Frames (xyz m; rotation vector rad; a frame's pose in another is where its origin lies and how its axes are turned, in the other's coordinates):
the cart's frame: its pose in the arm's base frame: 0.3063 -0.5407 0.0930 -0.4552 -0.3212 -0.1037
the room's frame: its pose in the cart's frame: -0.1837 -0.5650 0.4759 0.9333 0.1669 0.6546
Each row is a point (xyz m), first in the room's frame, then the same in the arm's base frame.
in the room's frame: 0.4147 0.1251 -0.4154
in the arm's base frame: 0.1274 -0.3498 0.3860
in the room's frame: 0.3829 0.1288 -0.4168
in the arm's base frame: 0.0993 -0.3646 0.3817
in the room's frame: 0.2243 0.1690 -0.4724
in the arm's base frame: -0.0581 -0.4048 0.3227
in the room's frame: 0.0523 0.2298 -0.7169
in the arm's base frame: -0.2566 -0.3692 0.0938
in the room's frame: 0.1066 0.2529 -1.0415
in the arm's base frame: -0.2575 -0.2040 -0.1918
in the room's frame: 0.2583 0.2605 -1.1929
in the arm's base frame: -0.1535 -0.0575 -0.3089
